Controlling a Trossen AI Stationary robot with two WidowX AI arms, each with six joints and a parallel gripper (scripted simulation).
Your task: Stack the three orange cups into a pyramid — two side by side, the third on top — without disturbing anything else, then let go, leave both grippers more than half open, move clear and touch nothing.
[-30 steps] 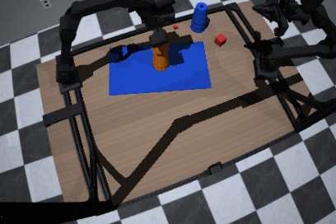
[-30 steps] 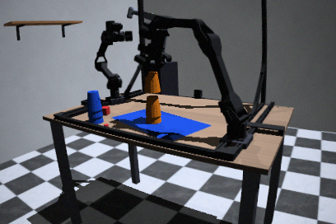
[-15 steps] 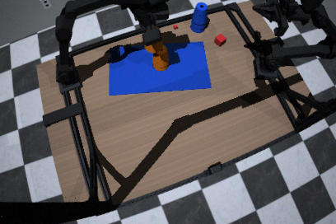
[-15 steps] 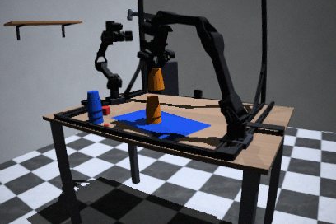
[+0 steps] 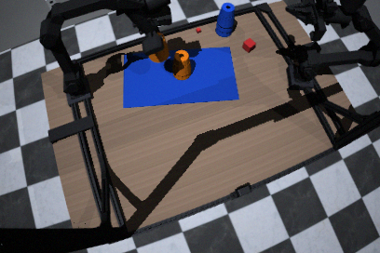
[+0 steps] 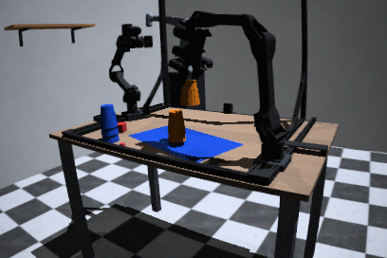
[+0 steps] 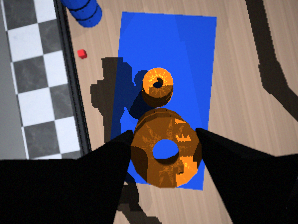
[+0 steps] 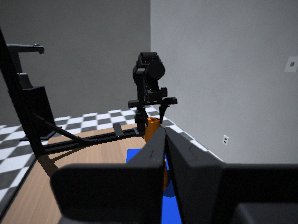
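Right now my left hand is 270 mm above the mat and 70 mm to the left of it. Round my left hand: small red cube: 260 mm below, 220 mm ahead, 170 mm to the right.
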